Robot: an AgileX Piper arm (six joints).
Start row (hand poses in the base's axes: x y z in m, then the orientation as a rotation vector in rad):
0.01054, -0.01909, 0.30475, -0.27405, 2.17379, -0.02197
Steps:
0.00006, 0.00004, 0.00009, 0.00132, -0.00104, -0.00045
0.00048, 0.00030, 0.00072, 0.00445, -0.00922, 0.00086
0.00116, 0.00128, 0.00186, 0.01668, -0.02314, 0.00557
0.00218, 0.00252, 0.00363, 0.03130, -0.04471, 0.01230
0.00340, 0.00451, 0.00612, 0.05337, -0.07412, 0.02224
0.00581, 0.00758, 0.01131, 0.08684, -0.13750, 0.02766
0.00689, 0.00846, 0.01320, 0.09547, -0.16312, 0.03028
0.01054, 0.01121, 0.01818, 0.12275, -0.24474, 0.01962
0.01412, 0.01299, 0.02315, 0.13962, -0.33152, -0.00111
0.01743, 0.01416, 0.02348, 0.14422, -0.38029, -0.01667
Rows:
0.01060, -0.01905, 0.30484, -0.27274, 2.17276, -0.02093
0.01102, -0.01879, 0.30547, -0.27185, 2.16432, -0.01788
0.01170, -0.01781, 0.30661, -0.26908, 2.14925, -0.00385
0.01272, -0.01657, 0.30838, -0.26663, 2.12612, 0.01274
0.01394, -0.01458, 0.31087, -0.26289, 2.09422, 0.03783
0.01635, -0.01151, 0.31606, -0.24574, 2.02838, 0.06723
0.01743, -0.01063, 0.31795, -0.24204, 2.00200, 0.07399
0.02108, -0.00788, 0.32293, -0.21077, 1.92066, 0.08469
0.02466, -0.00610, 0.32790, -0.17523, 1.83624, 0.07846
0.02797, -0.00493, 0.32823, -0.15428, 1.78959, 0.06811

